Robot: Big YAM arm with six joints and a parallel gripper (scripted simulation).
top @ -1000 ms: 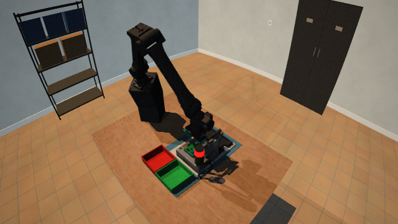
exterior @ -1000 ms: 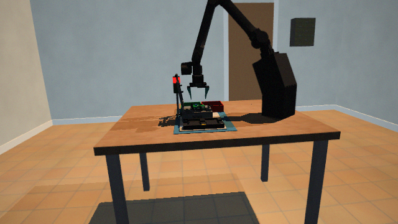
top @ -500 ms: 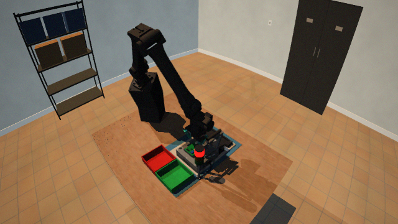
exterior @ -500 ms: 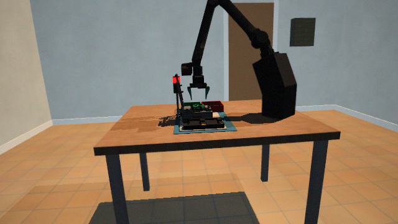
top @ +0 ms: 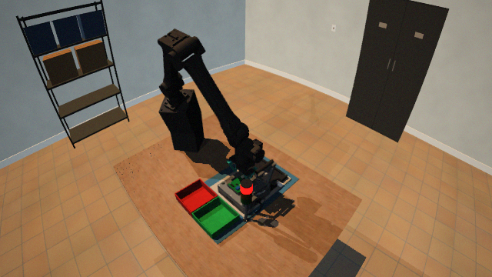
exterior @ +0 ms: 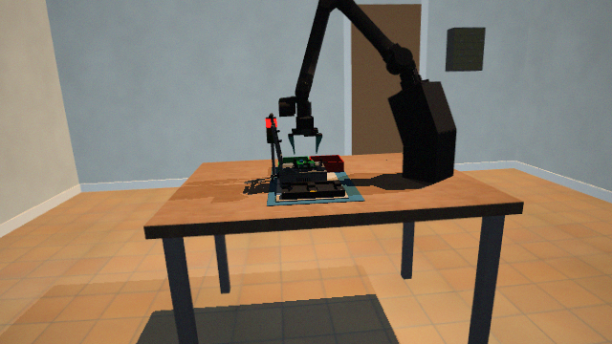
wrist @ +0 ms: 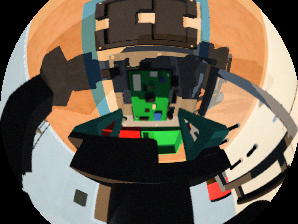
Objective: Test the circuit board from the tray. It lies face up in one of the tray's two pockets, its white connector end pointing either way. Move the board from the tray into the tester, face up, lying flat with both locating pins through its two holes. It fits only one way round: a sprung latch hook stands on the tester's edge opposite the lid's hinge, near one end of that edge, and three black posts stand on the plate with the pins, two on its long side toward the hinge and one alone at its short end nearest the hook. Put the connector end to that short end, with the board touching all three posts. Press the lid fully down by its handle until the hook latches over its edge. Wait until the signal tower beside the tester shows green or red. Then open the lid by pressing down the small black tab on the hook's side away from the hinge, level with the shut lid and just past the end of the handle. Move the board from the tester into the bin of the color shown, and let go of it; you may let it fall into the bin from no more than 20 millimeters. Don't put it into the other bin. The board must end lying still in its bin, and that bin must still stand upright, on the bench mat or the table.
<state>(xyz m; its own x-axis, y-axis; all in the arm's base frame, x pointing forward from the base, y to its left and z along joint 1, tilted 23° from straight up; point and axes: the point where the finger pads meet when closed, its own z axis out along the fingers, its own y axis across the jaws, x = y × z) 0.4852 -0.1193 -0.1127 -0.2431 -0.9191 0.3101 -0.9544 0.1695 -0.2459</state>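
Right now my hand is 50 mm above the green circuit board. Also, from my hand: green bin (10 mm behind, 210 mm to the right, 110 mm below); then tester lid (110 mm ahead, 30 mm to the right, 60 mm above); then red bin (150 mm behind, 170 mm to the right, 110 mm below).
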